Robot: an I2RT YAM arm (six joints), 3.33 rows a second.
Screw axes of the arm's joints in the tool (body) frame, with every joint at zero. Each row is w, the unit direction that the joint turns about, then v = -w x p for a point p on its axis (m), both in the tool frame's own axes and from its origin. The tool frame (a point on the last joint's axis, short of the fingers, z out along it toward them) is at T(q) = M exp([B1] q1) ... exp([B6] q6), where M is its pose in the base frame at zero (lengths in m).
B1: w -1 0 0 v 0 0.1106 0
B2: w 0 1 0 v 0.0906 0 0.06
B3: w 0 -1 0 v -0.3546 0 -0.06
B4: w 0 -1 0 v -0.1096 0 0
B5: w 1 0 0 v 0 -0.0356 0
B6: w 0 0 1 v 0 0 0
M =
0 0 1 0.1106
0 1 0 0
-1 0 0 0.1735
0 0 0 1
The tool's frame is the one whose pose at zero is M.
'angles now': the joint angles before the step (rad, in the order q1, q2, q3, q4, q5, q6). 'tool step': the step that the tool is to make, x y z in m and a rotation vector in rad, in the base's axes. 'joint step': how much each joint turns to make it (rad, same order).
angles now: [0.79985, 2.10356, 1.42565, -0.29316, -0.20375, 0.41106]
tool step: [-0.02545, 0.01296, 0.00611, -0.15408, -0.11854, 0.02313]
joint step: [0.07789, -0.02711, -0.00238, -0.06668, 0.18991, -0.05919]
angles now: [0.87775, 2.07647, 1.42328, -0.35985, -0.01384, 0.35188]
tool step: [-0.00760, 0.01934, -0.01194, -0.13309, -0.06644, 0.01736]
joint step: [0.05129, 0.07061, 0.07418, -0.06505, 0.13332, -0.03845]
